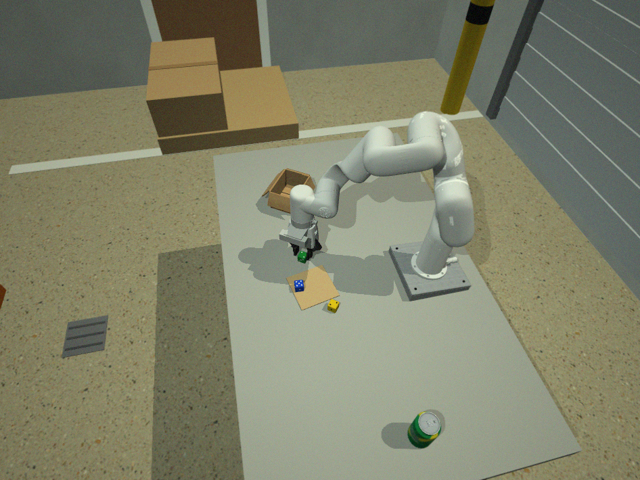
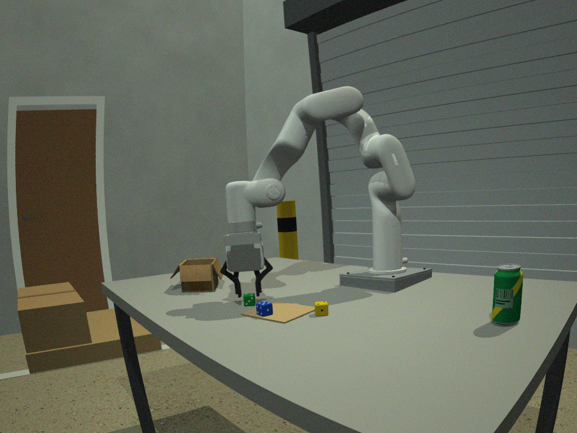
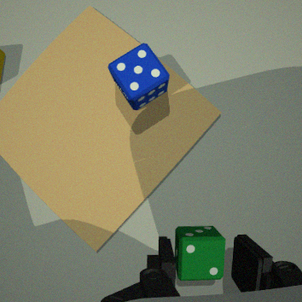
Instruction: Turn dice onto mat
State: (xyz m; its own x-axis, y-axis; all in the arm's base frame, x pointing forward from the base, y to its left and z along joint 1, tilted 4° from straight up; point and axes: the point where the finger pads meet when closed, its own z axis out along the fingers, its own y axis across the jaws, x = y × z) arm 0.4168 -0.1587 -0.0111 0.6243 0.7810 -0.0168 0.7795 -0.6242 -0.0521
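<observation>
My gripper is now 30 mm above the green die. From my hand the other things lie so: yellow die 220 mm to the left, 50 mm behind, 30 mm below; then cardboard mat 120 mm to the left, 40 mm below; then blue die 120 mm to the left, 40 mm ahead, 30 mm below.
</observation>
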